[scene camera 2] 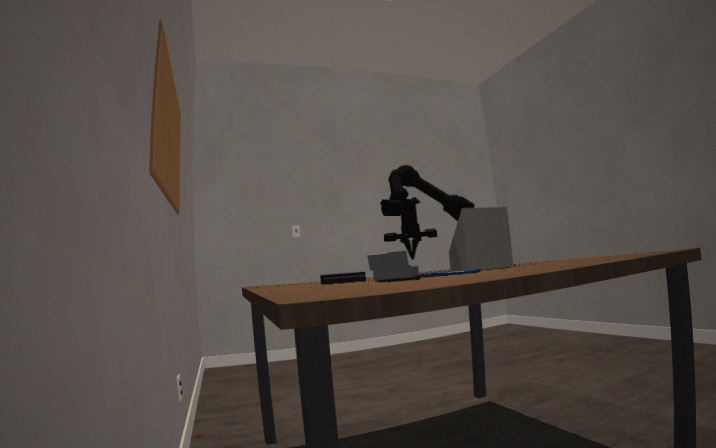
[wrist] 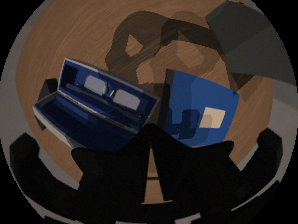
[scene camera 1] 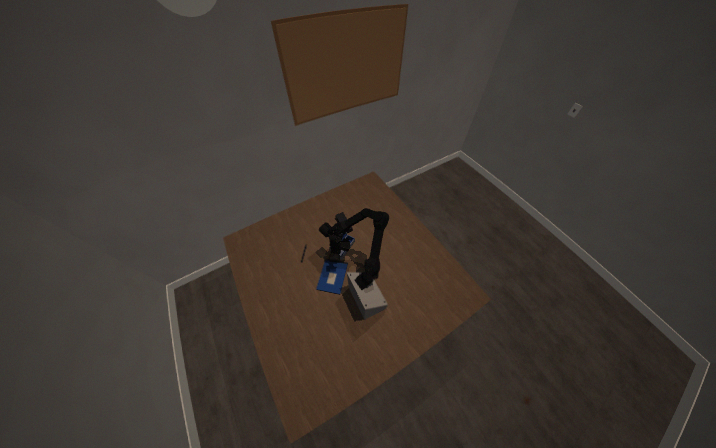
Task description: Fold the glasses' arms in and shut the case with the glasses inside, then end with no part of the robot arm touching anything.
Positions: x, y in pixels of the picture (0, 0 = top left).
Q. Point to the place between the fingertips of my gripper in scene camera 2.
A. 412, 259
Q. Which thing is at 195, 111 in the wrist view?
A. A blue notebook.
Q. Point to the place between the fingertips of my gripper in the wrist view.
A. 149, 127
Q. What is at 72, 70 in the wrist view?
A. A glasses case.
